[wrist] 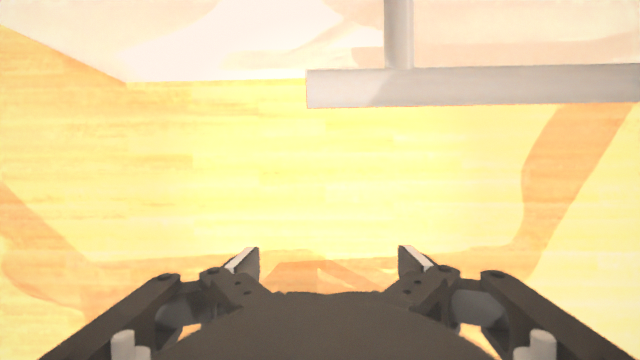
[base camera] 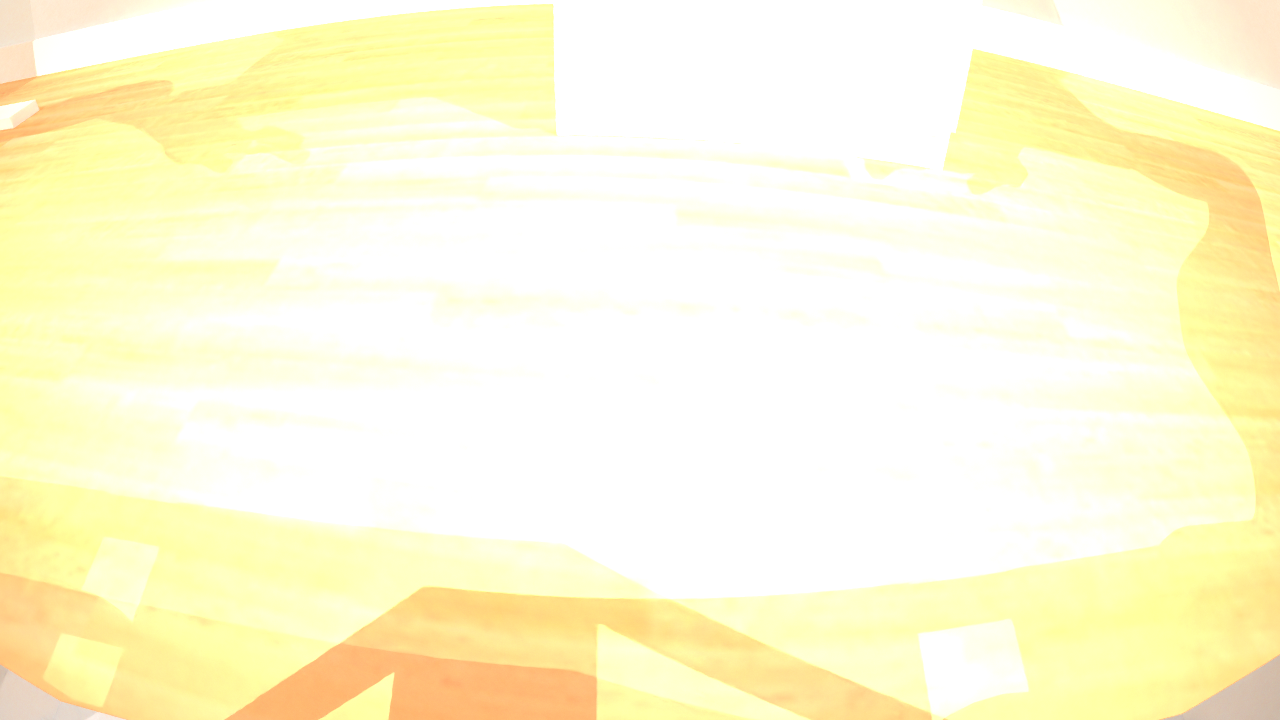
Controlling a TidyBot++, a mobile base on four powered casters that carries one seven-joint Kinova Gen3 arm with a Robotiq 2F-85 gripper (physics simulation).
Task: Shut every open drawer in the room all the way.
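A white drawer cabinet stands at the top middle of the base camera view, washed out by glare, so its drawers cannot be made out there. In the wrist view a pale front panel fills the top, with a long grey bar handle on a post at the upper right, seen close up. Whether this front stands open cannot be told from this view. My gripper is open, with nothing between its fingers. In the wrist picture its fingertips are below and left of most of the handle, apart from it.
Wooden floor with shadows shows in both views. A white baseboard runs along the wall at the back. Part of a small white flat object lies at the far left edge of the base camera view.
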